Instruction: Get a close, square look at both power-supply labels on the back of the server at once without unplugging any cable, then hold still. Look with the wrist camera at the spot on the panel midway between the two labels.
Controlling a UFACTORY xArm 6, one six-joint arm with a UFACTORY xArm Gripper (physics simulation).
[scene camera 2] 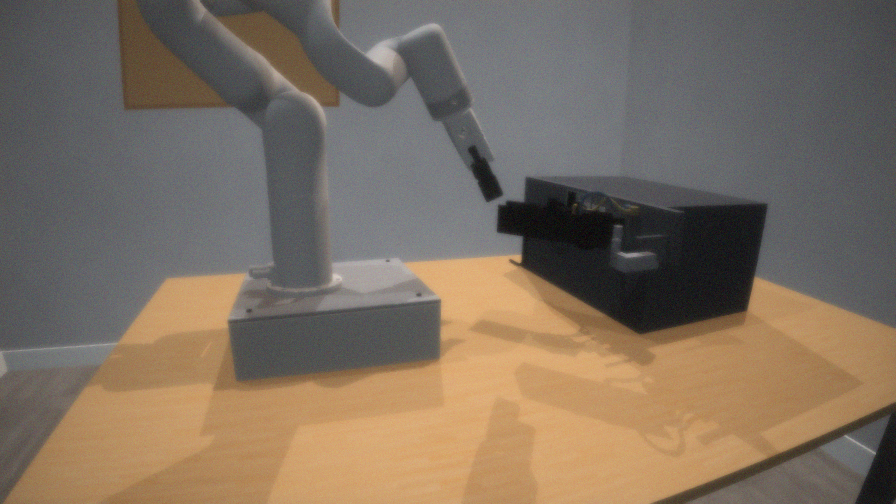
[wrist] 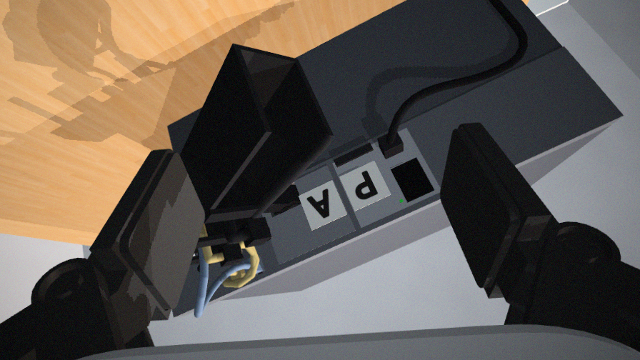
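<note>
The server point(scene camera 2: 701, 263) point(wrist: 440, 45) stands on the table. In the wrist view, two white labels sit side by side on its back panel, a little right of and below the centre: the A label point(wrist: 323, 205) and the P label point(wrist: 365, 185). Both letters show whole, rotated and nearly upside down, with a narrow divider point(wrist: 347, 202) between them. A black cable point(wrist: 450, 80) ends in a plug point(wrist: 391, 145) in the panel beside the P label. My gripper point(scene camera 2: 494, 196) point(wrist: 317, 172) is open and empty, above and in front of the back panel.
A black open-ended channel point(scene camera 2: 532, 221) point(wrist: 295, 115) juts from the back, close beside the A label in the wrist view. Blue cables point(wrist: 203, 285) and yellow cables point(wrist: 253, 262) loop near its base. A light grey bracket point(scene camera 2: 635, 260) sticks out near the server's corner.
</note>
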